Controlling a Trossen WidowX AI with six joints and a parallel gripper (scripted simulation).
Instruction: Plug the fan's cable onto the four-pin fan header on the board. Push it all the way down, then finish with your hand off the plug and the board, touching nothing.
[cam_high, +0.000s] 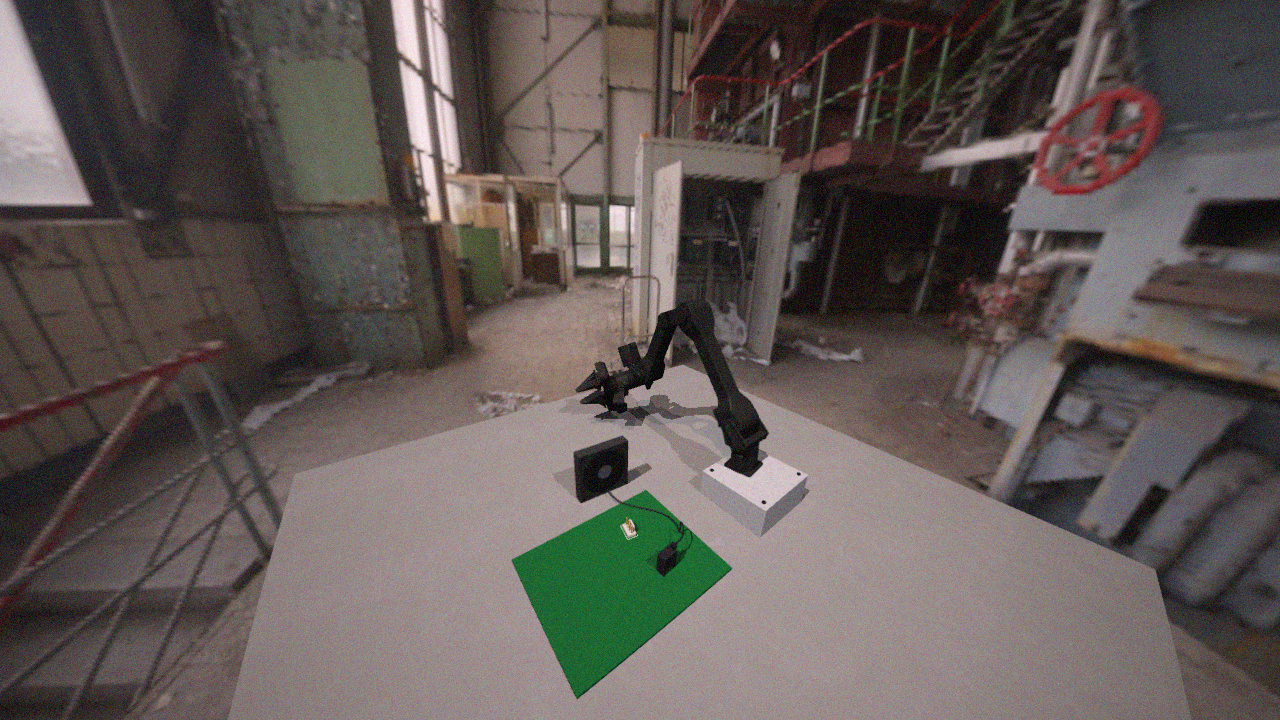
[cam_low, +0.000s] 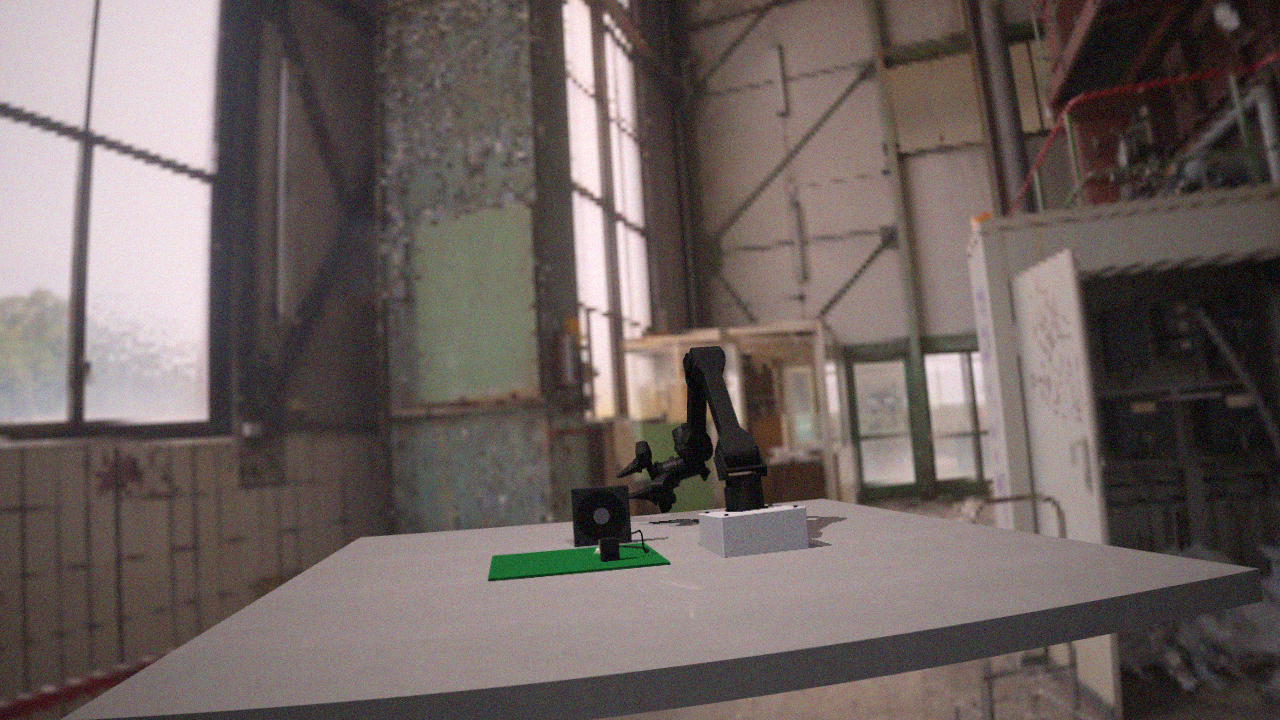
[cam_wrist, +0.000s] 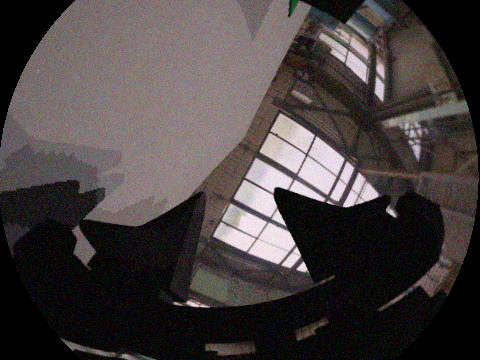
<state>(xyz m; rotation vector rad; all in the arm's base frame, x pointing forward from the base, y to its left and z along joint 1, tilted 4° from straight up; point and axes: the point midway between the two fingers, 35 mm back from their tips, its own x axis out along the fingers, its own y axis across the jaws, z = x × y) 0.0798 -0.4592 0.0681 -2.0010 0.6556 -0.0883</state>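
Right now the black plug is 49 cm to the left of my gripper tip, 17 cm ahead of it and 7 cm below it. Round my gripper tip: beige four-pin header: 39 cm to the left, 16 cm ahead, 10 cm below; green board: 43 cm to the left, 22 cm ahead, 11 cm below; black fan: 27 cm to the left, 13 cm ahead, 4 cm below.
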